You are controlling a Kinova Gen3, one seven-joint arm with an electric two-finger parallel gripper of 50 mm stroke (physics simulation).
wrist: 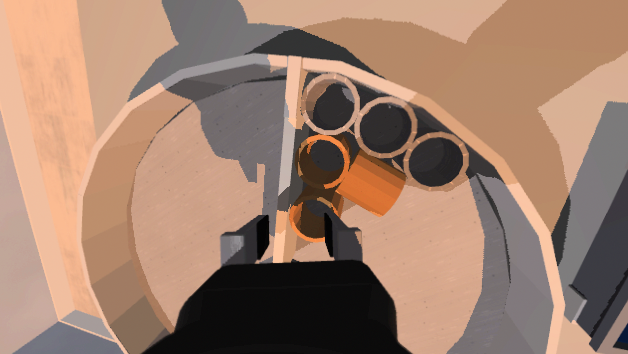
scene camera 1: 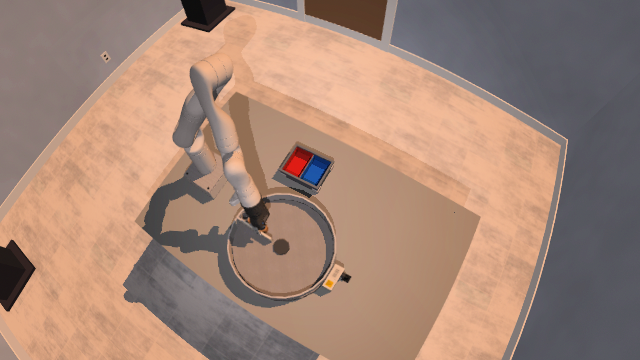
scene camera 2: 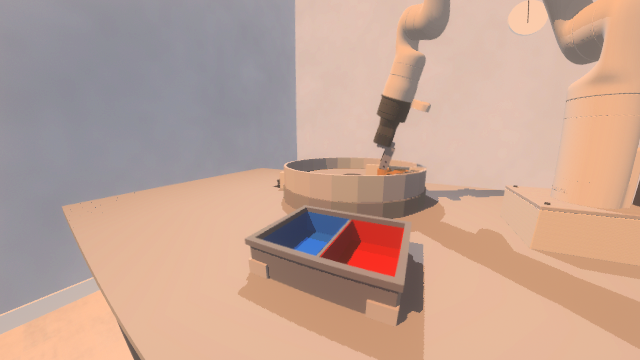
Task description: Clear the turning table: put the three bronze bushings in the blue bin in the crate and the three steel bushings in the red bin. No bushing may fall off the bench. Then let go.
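Seen in the pictures: gripper, between the fingertips: [wrist: 296, 228] [scene camera 1: 261, 228] [scene camera 2: 383, 165]; arm's base, origin of its link: [scene camera 1: 206, 165] [scene camera 2: 583, 200].
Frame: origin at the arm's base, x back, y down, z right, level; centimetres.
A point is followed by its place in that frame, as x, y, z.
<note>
In the wrist view two bronze bushings, one [wrist: 345, 162] @[-33.0, -1.4, 9.4] and a nearer one [wrist: 296, 226] @[-38.6, -1.3, 12.5], stand upright beside the divider bar; a third bronze bushing [wrist: 372, 185] @[-34.4, -1.4, 7.4] lies on its side right of them. Three steel bushings [wrist: 306, 107] @[-29.7, -1.2, 12.4] [wrist: 413, 127] @[-30.3, -1.4, 5.5] [wrist: 465, 160] @[-31.9, -1.4, 2.1] stand upright along the rim of the turning table [scene camera 1: 300, 270] @[-58.8, 2.3, 18.4] [scene camera 2: 345, 187] @[-42.9, 0.5, -6.5]. My gripper [wrist: 296, 228] @[-38.3, -2.2, 12.2] is open and empty, its fingers on either side of the divider bar, the right one at the nearest bronze bushing. The crate holds the red bin [scene camera 1: 298, 162] @[-33.5, 7.1, -23.4] [scene camera 2: 372, 252] @[-34.3, 7.1, -18.0] and blue bin [scene camera 1: 316, 170] @[-42.4, 7.0, -23.7] [scene camera 2: 312, 240] @[-44.2, 7.1, -18.7], both empty.
The divider bar [wrist: 288, 145] @[-32.2, -2.1, 13.3] stands up inside the turning table. The crate [scene camera 2: 325, 282] @[-36.9, 5.3, -28.9] stands on the bench [scene camera 1: 400, 240] @[-88.4, 7.7, -12.3] close to the table's rim. A small box with a yellow mark [scene camera 1: 334, 277] @[-71.5, 1.8, 14.8] is at the rim's other side.
</note>
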